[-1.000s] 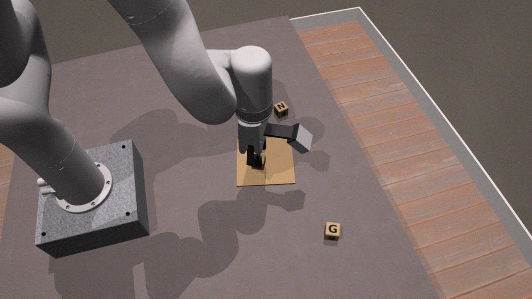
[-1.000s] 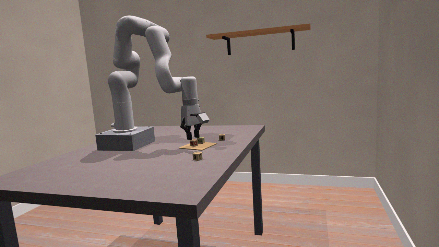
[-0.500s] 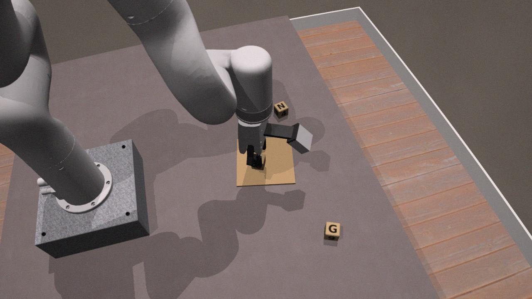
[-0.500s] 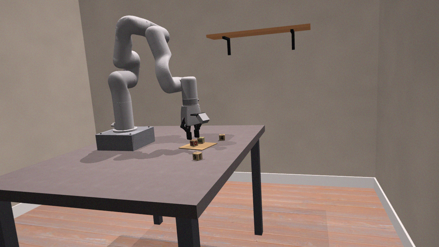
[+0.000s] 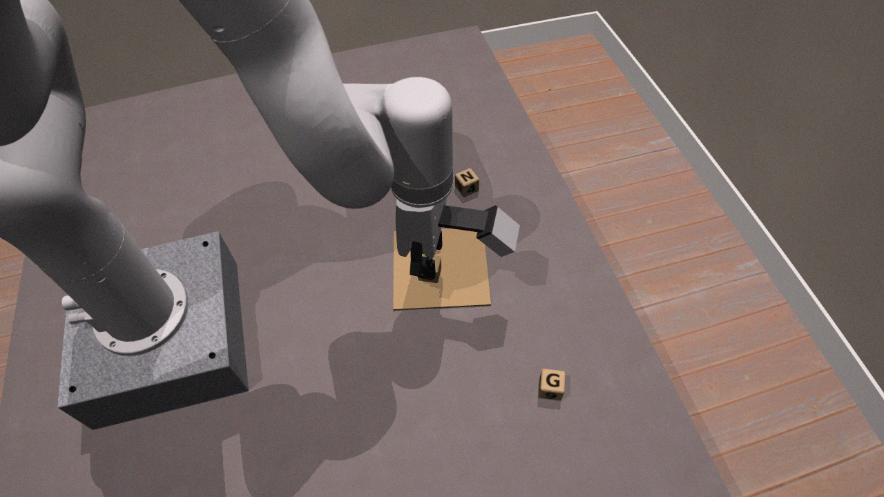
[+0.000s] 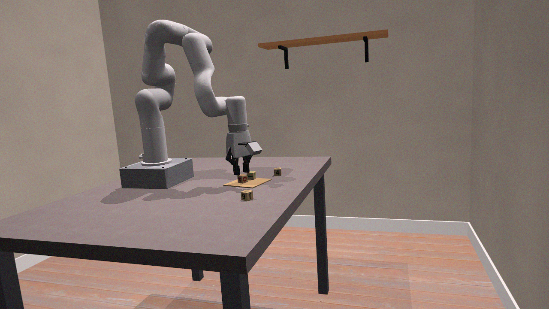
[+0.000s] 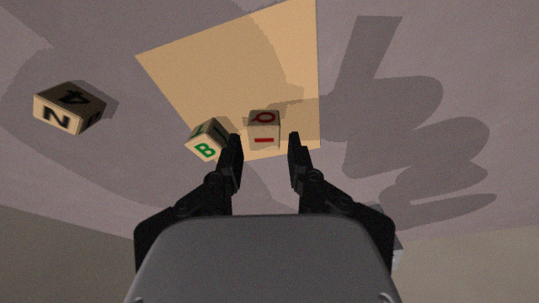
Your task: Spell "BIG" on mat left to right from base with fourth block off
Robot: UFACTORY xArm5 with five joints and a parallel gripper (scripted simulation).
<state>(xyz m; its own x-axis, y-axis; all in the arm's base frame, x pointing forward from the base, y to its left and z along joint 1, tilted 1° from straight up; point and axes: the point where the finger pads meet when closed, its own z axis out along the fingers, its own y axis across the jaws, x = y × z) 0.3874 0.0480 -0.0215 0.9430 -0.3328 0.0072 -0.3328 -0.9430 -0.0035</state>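
Now: hand 2 cm short of the tan mat, 1 cm to the right of it and 6 cm above it. From my hand the other things lie so: B block: 1 cm ahead, 6 cm to the left, 4 cm below; G block: 13 cm ahead, 20 cm to the right, 4 cm below.
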